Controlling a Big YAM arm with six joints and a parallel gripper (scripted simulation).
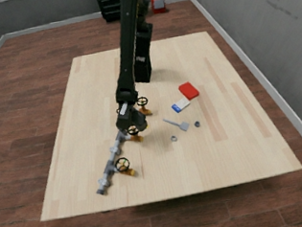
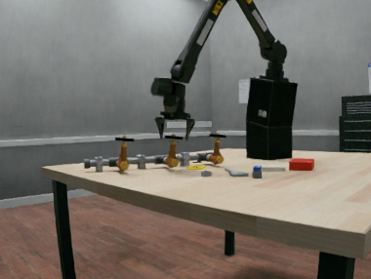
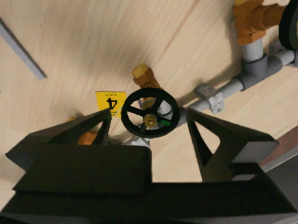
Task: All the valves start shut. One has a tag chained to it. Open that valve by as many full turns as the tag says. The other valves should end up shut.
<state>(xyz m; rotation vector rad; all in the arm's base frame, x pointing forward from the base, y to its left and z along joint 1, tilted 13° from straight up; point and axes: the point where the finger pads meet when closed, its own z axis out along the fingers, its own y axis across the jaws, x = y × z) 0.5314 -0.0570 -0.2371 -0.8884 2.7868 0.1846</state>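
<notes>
The yellow tag lies 120 mm below my hand, 90 mm behind it and 30 mm to the left of it. The rest, counted from my hand: blue-and-white block: 300 mm to the left, 180 mm behind, 110 mm below; grey flat tool: 250 mm to the left, 110 mm below, 50 mm behind; grey part: 360 mm to the left, 110 mm below, 20 mm behind.
</notes>
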